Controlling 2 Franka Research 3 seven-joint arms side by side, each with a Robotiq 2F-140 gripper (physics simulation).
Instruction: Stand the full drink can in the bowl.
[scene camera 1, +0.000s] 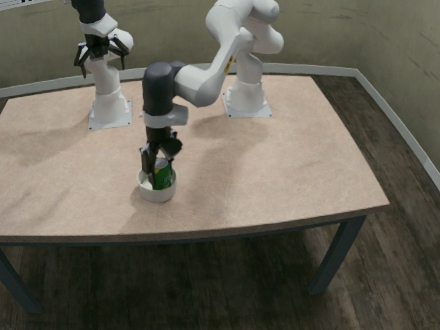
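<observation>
A green drink can (162, 176) with a silver top stands about upright inside the white bowl (158, 195), near the table's front edge. The bowl's wall hides the can's lower end. My left gripper (161, 176) points down over the bowl and is shut on the can, with a dark finger on either side of it. My right gripper (103, 67) hangs high at the upper left, far from the can and the bowl, with its fingers spread wide and empty.
The table (280, 165) carries both arm bases, the right arm's base plate (110, 121) at the back left and the left arm's base plate (249, 112) at the back middle. The left forearm (197, 85) reaches across the table above its surface.
</observation>
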